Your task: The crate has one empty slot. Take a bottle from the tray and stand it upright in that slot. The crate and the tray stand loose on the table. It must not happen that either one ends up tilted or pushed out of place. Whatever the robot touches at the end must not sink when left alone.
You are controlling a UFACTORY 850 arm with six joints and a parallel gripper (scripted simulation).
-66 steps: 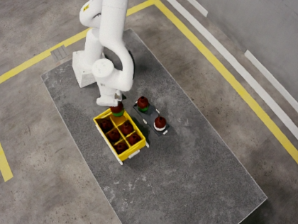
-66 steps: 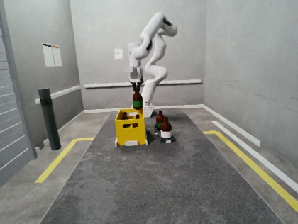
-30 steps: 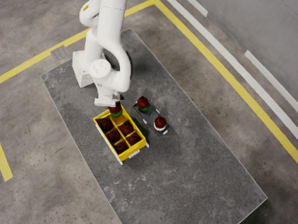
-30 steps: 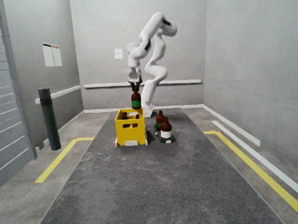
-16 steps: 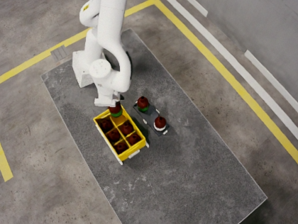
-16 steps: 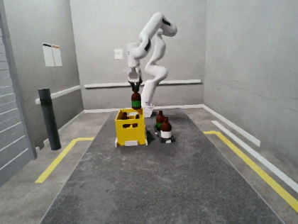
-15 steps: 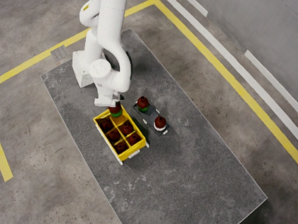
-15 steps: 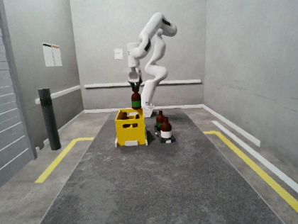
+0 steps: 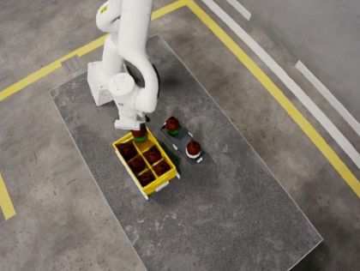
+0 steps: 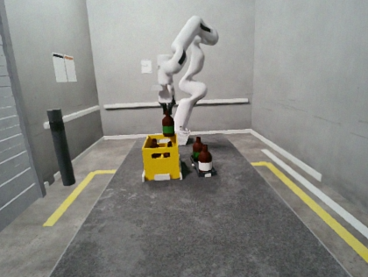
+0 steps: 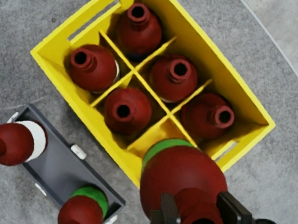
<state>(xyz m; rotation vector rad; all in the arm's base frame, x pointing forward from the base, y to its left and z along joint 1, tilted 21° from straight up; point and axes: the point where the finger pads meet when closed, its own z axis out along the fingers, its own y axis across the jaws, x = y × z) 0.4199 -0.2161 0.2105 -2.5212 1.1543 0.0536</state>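
Now: hand 70 mm above the glass bottle. The rest, counted from my hand: dark tray 320 mm below, 170 mm to the left, 110 mm ahead; yellow crate 240 mm below, 80 mm ahead, 60 mm to the right.
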